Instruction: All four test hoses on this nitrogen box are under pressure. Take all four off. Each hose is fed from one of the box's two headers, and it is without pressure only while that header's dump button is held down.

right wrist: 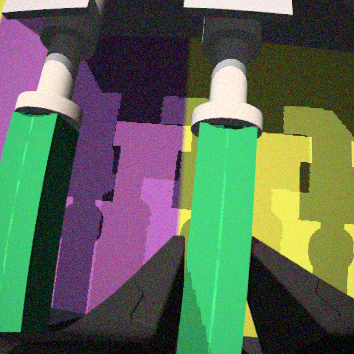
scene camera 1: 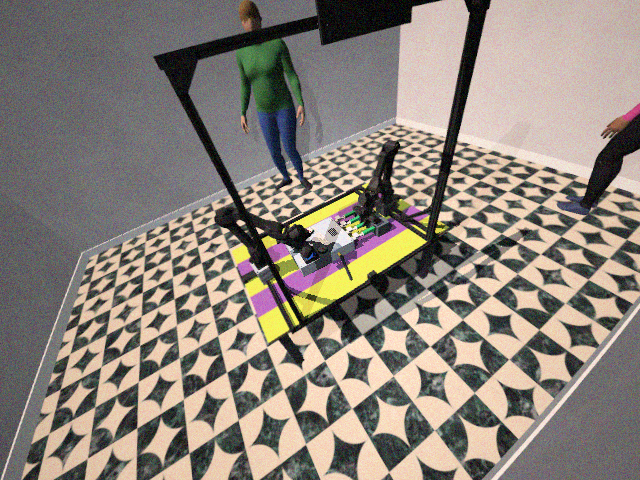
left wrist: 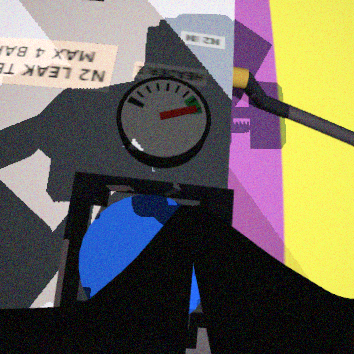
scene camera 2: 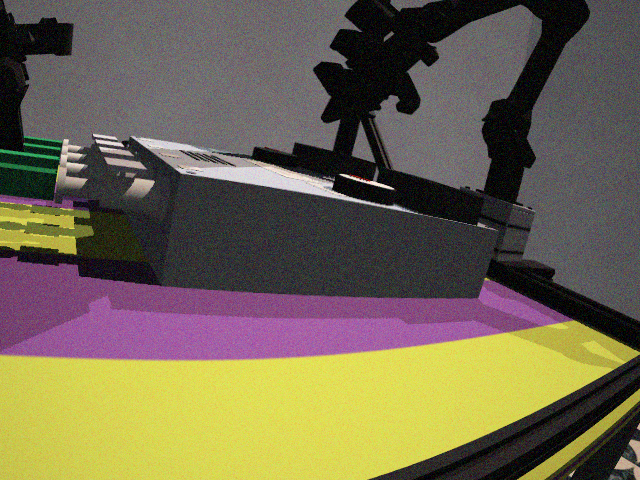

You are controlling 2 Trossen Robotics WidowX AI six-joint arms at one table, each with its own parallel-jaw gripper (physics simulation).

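Frame: origin at the left arm's base, x ahead, y left, z up, level; centimetres.
Seen in the pictures: left gripper, fingertip midpoint: (left wrist: 190, 216) (scene camera 2: 323, 120); right gripper, fingertip midpoint: (right wrist: 212, 246) (scene camera 1: 361, 226); left arm's base at its link origin: (scene camera 1: 261, 263) (scene camera 2: 499, 198); right arm's base at its link origin: (scene camera 1: 386, 200).
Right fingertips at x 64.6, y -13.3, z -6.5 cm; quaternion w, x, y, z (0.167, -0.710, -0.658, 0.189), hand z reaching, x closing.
Note:
Pixels of each thing's top centre, then the offset from my right fingertips to it. "pt": a spot on its surface instead.
- blue dump button at its top centre: (left wrist: 145, 260) dx -40.2, dy +0.2, dz +5.0 cm
- hose's white coupling at a spot on its surface: (right wrist: 227, 109) pt dx -4.4, dy +0.7, dz +2.2 cm
- second green hose at a spot on its surface: (right wrist: 24, 211) pt dx -1.4, dy -6.3, dz +1.8 cm
- brass inlet fitting at a spot on its surface: (left wrist: 240, 77) pt dx -25.8, dy -8.1, dz +0.1 cm
- grey supply hose at a spot on its surface: (left wrist: 305, 117) pt dx -28.0, dy -15.9, dz -3.3 cm
The grey nitrogen box (scene camera 1: 339, 238) (scene camera 2: 318, 248) stands on the striped table. In the left wrist view its HEADER 2 gauge (left wrist: 163, 121) has the red needle at the green mark. My left gripper (left wrist: 190, 216) (scene camera 1: 313, 249) (scene camera 2: 377, 159) is shut and empty, with its tips over the blue dump button (left wrist: 112, 246); I cannot tell whether they touch it. My right gripper (right wrist: 212, 246) (scene camera 1: 368, 214) is shut on a green hose (right wrist: 221, 197). That hose's white coupling (right wrist: 227, 109) sits in its dark grey port (right wrist: 230, 38). A second green hose (right wrist: 24, 211) is plugged in beside it.
A brass inlet fitting (left wrist: 240, 77) with a grey supply hose (left wrist: 305, 117) leaves the box's side over the purple stripe. A black gantry frame (scene camera 1: 456, 119) stands around the table. A person in a green top (scene camera 1: 270, 86) stands behind it on the checkered floor.

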